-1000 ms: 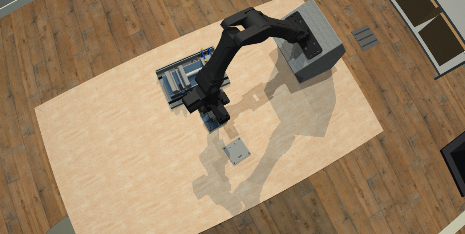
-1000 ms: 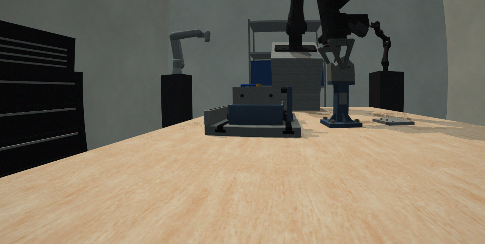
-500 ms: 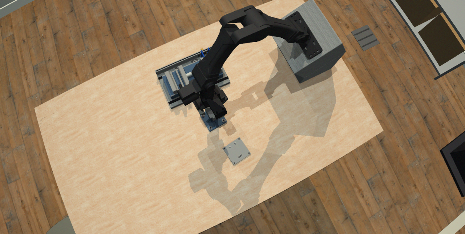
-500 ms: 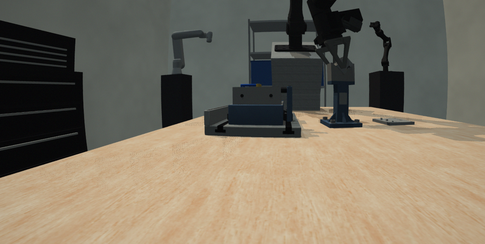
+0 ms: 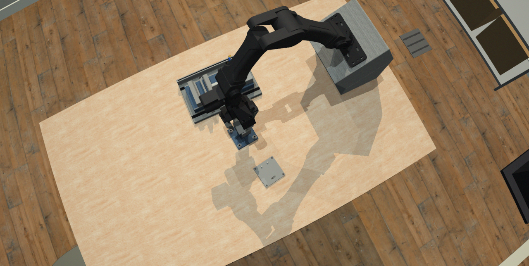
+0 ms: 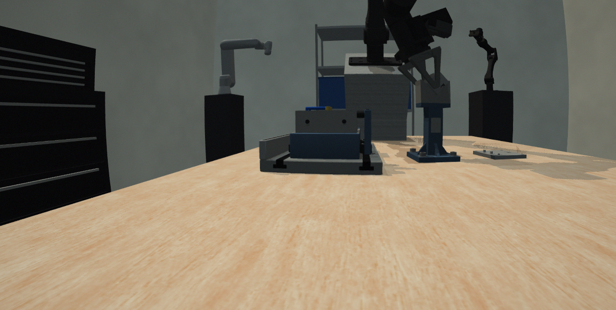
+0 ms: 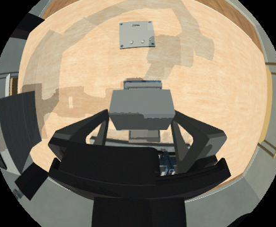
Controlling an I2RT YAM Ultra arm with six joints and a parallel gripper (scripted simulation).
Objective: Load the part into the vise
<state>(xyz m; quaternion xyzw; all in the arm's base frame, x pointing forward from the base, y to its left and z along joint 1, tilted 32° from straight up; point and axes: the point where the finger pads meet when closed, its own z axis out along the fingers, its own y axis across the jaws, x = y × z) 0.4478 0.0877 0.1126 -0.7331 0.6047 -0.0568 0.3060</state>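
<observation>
My gripper is now 1 cm to the right of the part. The rest, counted from my hand: work stop rod (16 cm to the right, 8 cm ahead, 6 cm below); then air cylinder (20 cm to the right, 8 cm behind, 7 cm below); then vise (20 cm to the right, 11 cm below, 1 cm ahead).
</observation>
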